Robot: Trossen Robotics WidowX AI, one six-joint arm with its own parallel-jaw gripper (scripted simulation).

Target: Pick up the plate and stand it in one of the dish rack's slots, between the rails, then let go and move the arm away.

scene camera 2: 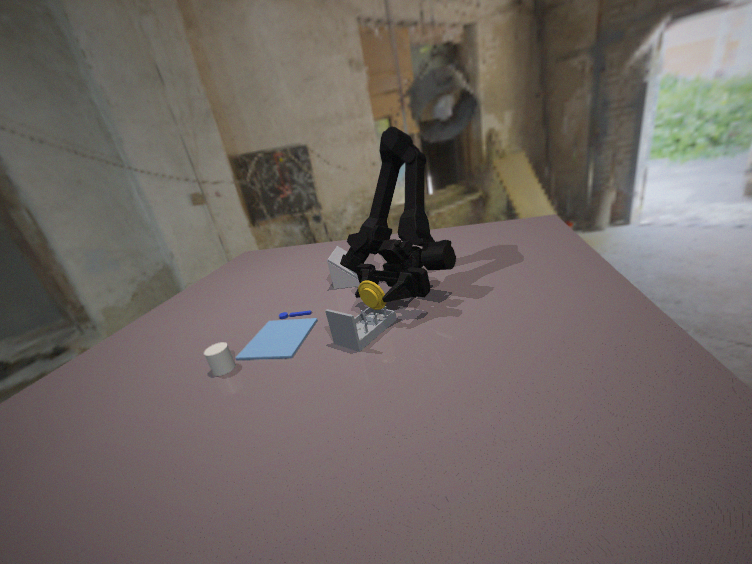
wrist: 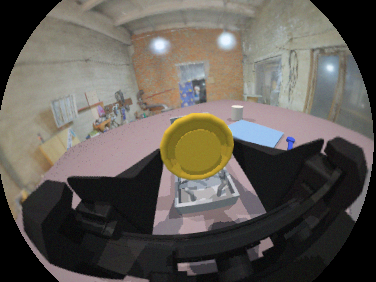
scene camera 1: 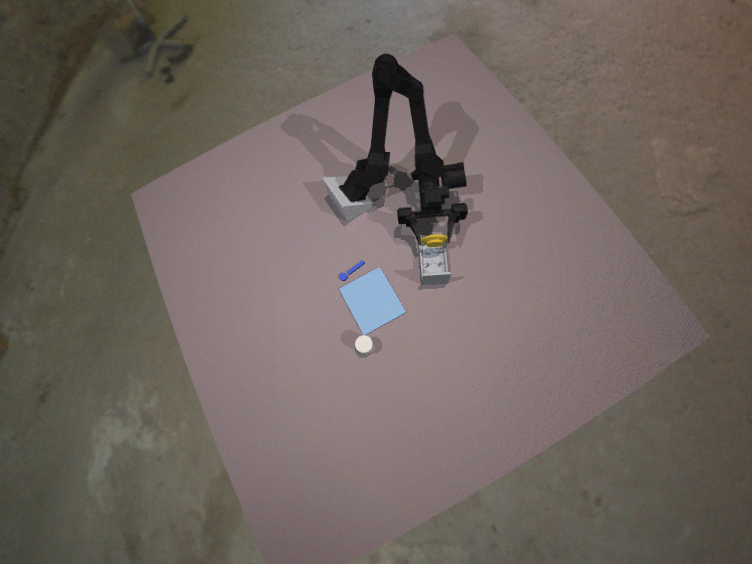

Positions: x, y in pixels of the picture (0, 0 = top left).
my gripper: scene camera 2 369, 298; wrist 196, 147; scene camera 1 434, 243
grey dish rack: scene camera 2; wrist; scene camera 1 434, 270
same spot on light blue mat: [wrist: 258, 134] = [scene camera 1: 370, 291]
same spot on grey dish rack: [wrist: 214, 192] = [scene camera 2: 374, 315]
